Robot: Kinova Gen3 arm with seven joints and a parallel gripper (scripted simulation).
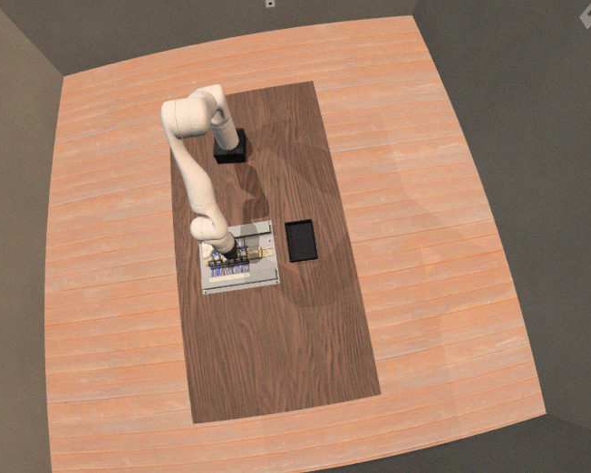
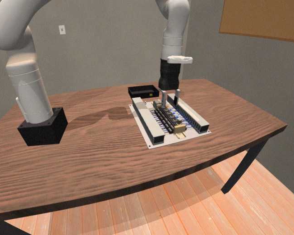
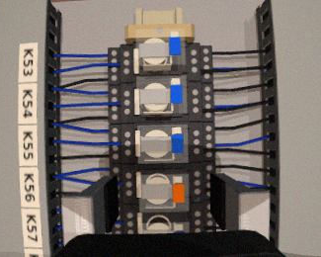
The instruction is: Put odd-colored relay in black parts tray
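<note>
Right now the grey relay is 40 mm below my hand. Round my hand: relay panel 20 mm to the left, 70 mm below; then black parts tray 50 mm behind, 290 mm to the left, 70 mm below.
</note>
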